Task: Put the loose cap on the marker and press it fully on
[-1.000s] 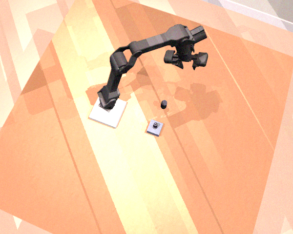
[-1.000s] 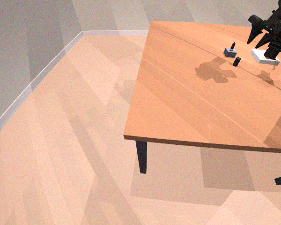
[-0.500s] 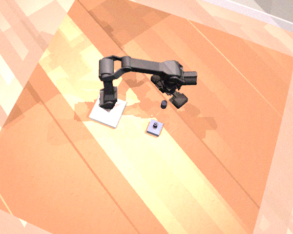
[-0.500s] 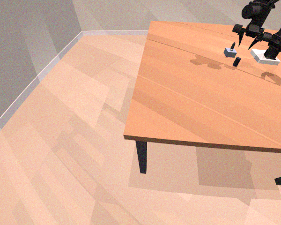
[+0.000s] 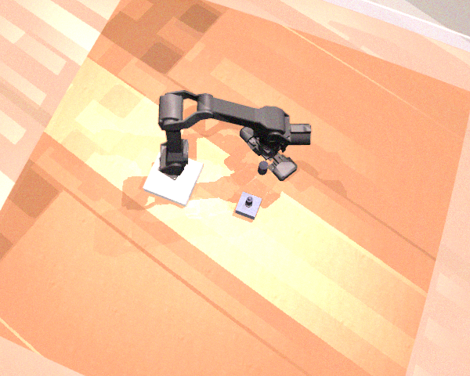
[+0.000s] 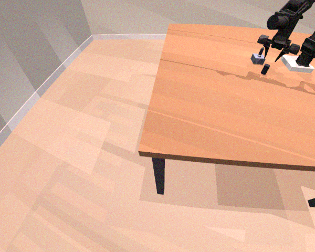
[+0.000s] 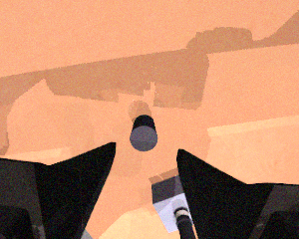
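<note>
Now: gripper tip 5 cm above the marker cap. Also, from my gripper tip: holder block 13 cm to the right, 6 cm below, 2 cm ahead.
</note>
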